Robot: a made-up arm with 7 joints. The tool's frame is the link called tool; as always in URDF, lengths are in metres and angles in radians. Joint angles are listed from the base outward. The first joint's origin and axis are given. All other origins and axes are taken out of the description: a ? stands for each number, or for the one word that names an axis. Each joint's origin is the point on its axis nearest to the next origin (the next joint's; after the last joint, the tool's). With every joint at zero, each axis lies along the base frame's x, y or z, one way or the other. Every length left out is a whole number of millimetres.
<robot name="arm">
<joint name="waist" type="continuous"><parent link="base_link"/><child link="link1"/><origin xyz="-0.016 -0.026 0.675" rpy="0.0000 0.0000 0.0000"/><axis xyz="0 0 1"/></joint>
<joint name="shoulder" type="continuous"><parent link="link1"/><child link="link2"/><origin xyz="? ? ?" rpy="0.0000 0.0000 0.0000"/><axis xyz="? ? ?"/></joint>
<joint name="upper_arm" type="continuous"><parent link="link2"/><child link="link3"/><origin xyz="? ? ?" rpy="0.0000 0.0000 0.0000"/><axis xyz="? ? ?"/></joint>
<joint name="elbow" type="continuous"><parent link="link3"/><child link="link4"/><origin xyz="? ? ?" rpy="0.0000 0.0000 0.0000"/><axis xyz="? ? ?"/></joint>
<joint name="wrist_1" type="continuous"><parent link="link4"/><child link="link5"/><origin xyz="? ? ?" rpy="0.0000 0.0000 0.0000"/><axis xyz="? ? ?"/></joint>
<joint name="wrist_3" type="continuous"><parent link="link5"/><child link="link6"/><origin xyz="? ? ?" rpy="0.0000 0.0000 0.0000"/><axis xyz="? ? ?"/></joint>
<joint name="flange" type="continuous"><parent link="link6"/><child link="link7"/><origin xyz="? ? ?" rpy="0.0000 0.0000 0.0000"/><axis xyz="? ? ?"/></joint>
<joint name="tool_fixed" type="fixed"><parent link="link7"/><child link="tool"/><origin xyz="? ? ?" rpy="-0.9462 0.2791 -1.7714"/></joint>
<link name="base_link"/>
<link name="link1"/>
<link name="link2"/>
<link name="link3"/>
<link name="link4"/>
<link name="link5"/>
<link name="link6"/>
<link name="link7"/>
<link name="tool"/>
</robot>
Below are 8 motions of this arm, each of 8 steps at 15 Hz.
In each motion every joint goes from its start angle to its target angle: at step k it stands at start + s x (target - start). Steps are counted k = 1, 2, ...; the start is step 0. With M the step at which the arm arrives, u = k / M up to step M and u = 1 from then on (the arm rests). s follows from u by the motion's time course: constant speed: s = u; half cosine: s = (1 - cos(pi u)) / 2; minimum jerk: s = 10 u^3 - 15 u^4 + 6 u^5.
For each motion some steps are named. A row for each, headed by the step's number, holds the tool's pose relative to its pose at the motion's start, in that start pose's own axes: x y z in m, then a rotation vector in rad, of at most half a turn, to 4 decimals.
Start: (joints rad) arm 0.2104 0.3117 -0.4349 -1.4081 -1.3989 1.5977 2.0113
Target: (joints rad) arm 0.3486 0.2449 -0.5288 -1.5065 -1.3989 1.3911 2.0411
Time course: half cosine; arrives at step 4
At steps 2, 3, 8:
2: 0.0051 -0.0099 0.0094 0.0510 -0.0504 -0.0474
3: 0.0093 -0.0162 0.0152 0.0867 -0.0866 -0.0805
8: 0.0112 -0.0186 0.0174 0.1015 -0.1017 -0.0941

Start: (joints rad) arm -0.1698 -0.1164 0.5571 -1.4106 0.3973 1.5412 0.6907
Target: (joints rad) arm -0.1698 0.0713 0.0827 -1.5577 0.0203 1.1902 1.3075
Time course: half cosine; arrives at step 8
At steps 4, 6, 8:
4: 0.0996 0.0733 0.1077 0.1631 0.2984 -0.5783
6: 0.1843 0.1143 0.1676 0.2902 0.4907 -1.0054
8: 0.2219 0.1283 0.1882 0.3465 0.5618 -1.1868

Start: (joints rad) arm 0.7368 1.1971 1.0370 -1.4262 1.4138 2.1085 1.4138
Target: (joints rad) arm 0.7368 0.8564 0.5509 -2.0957 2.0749 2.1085 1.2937
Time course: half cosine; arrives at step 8
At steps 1, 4, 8:
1: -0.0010 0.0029 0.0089 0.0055 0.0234 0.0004
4: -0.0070 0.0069 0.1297 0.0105 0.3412 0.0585
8: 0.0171 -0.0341 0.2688 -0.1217 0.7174 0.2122

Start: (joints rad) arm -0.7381 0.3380 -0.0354 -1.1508 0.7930 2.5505 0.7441
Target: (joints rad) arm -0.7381 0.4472 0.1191 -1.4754 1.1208 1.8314 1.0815
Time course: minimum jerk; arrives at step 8
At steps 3, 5, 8:
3: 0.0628 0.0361 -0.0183 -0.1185 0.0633 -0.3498
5: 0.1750 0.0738 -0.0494 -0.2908 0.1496 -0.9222
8: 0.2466 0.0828 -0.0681 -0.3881 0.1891 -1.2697

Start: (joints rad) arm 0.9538 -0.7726 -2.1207 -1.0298 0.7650 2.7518 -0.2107
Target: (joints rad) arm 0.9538 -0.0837 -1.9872 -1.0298 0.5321 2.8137 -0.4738
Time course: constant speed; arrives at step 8
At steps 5, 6, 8:
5: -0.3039 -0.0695 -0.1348 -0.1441 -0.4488 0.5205
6: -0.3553 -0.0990 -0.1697 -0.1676 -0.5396 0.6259
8: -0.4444 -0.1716 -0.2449 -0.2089 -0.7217 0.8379

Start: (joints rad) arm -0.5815 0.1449 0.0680 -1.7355 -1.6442 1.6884 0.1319
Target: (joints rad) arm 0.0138 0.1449 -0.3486 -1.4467 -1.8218 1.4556 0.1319
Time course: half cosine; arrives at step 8
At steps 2, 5, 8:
2: 0.0145 -0.0158 0.0179 0.0121 0.0020 -0.0611
5: 0.0721 -0.0878 0.0759 0.0537 0.0426 -0.2892
8: 0.1068 -0.1370 0.1008 0.0738 0.0897 -0.4158

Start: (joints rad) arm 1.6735 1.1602 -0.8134 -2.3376 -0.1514 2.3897 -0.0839
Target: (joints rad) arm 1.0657 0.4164 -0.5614 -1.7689 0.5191 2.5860 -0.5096
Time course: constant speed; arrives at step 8
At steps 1, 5, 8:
1: 0.0165 -0.0230 0.0340 0.1081 0.1002 0.1405
5: 0.1869 -0.1521 0.1167 0.6535 0.5342 0.5625
8: 0.3862 -0.2677 0.0699 1.1739 0.8498 0.6874

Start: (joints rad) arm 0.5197 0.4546 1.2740 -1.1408 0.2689 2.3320 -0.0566
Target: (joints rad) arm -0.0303 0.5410 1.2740 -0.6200 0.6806 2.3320 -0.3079
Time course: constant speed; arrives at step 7
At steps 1, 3, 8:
1: 0.0061 -0.0444 0.0624 0.1213 0.0054 0.0233
3: 0.0065 -0.1543 0.1701 0.3638 -0.0123 0.0816
8: -0.0448 -0.4287 0.2947 0.8293 -0.1670 0.2342

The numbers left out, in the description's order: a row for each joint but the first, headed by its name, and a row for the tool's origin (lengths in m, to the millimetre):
shoulder: xyz 0.024 -0.008 0.000, axis 0 1 0
upper_arm: xyz -0.007 0.000 0.323, axis 0 0 1
elbow: xyz 0.053 -0.011 0.000, axis 0 -1 0
wrist_1: xyz -0.089 0.000 0.461, axis 0 0 1
wrist_3: xyz -0.003 -0.002 0.000, axis 0 -1 0
flange: xyz 0.033 0.000 0.034, axis 0 0 -1
tool: xyz 0.019 -0.021 0.000

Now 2 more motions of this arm.
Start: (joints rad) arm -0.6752 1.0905 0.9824 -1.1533 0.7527 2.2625 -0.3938
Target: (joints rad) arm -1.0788 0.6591 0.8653 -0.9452 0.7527 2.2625 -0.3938
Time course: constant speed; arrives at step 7
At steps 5, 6, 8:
5: -0.2909 -0.2171 0.1107 0.3767 -0.4215 0.1585
6: -0.3473 -0.2662 0.1092 0.4501 -0.5103 0.1821
8: -0.4021 -0.3149 0.0996 0.5222 -0.6007 0.2028

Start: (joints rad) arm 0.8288 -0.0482 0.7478 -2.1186 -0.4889 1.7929 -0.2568
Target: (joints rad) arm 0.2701 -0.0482 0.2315 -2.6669 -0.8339 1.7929 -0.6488
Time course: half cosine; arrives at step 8
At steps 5, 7, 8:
5: 0.2232 0.1432 -0.3197 -0.5380 0.3412 0.1407
7: 0.2234 0.1673 -0.4655 -0.6771 0.4904 0.3186
8: 0.2194 0.1696 -0.4847 -0.6913 0.5115 0.3480

